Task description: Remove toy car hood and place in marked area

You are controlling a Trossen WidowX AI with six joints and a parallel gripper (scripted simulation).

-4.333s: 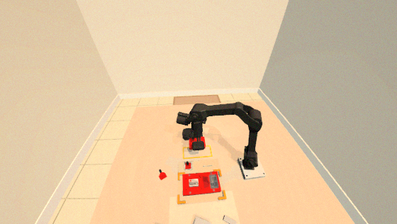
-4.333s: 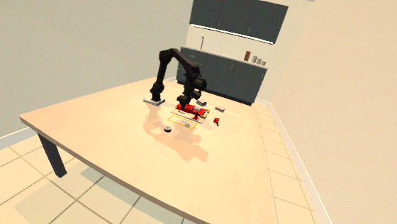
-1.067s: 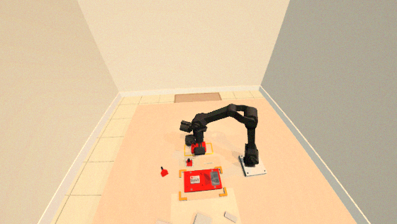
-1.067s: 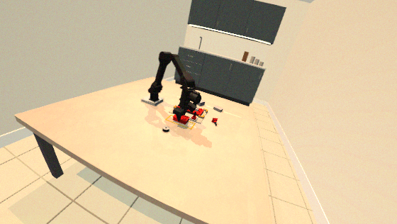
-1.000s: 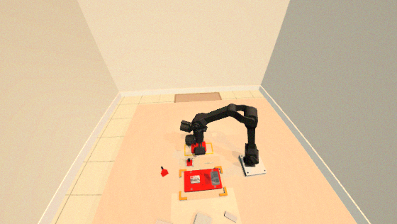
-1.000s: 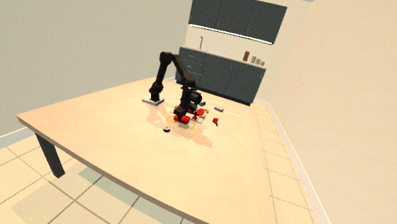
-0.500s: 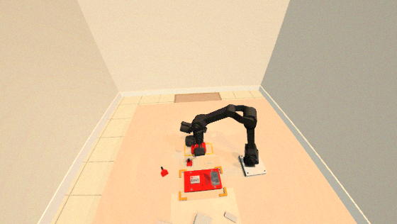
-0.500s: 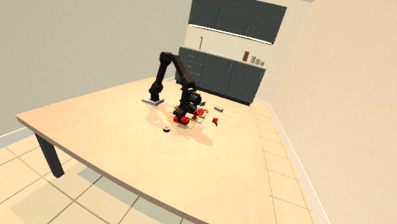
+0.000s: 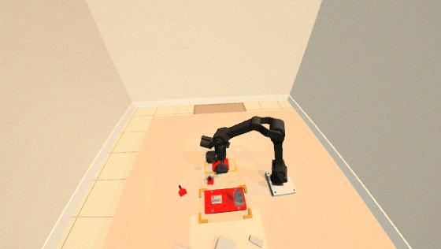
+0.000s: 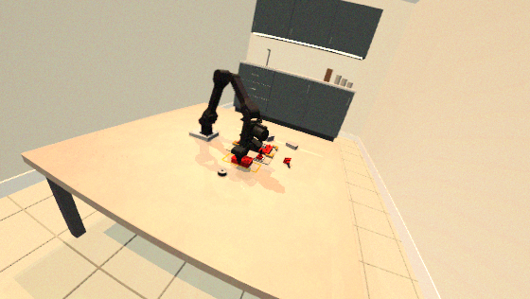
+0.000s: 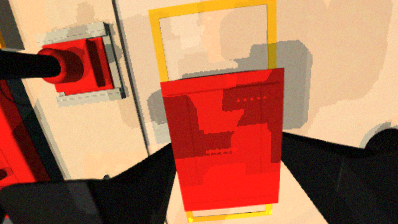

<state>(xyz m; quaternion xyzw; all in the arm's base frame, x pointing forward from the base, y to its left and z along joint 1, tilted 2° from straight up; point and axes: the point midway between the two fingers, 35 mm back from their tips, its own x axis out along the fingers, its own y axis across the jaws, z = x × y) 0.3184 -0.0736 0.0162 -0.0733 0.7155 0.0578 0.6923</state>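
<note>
The hood is 1 cm above my gripper tip. The rest, counted from my gripper tip: wheel 15 cm to the right.
</note>
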